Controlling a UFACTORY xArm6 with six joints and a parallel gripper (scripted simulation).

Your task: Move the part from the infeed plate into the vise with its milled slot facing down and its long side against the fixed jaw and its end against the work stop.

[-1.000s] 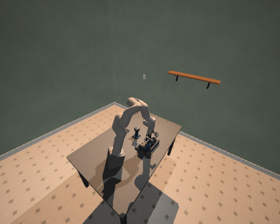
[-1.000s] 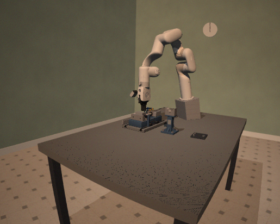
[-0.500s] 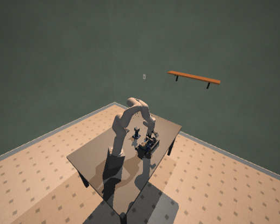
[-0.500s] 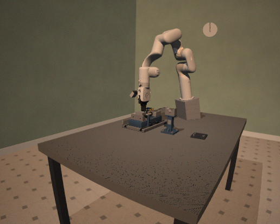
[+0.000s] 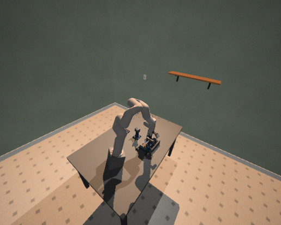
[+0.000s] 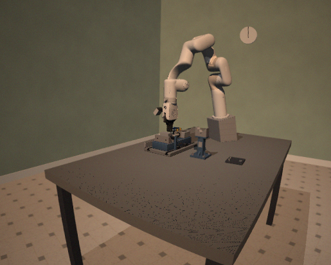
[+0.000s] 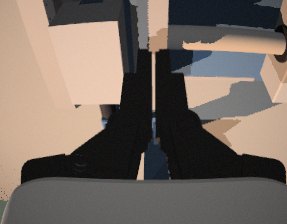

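Right now the part is 3 cm ahead of my hand, 1 cm to the right of it and 4 cm below it. From my hand the other things lie so: air cylinder rod (5 cm behind, 1 cm to the left, 5 cm below); then work stop (4 cm ahead, 4 cm to the left, 4 cm below); then vise base rail (5 cm behind, 9 cm to the right, 10 cm below).
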